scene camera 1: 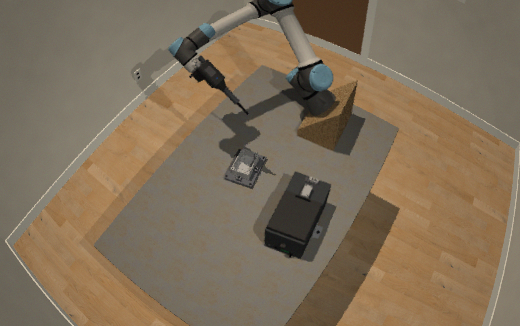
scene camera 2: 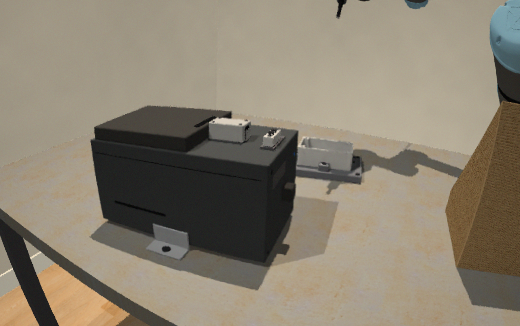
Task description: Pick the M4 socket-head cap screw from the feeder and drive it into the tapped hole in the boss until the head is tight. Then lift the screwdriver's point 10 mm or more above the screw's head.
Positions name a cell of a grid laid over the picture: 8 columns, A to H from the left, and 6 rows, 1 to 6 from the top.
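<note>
A dark grey base plate (scene camera 2: E4) is part of the scene. So is a black screw feeder (scene camera 2: D5), and the feeder (scene camera 1: E4) is visible from that camera as well. A dark lid (scene camera 2: C3) can also be seen.
</note>
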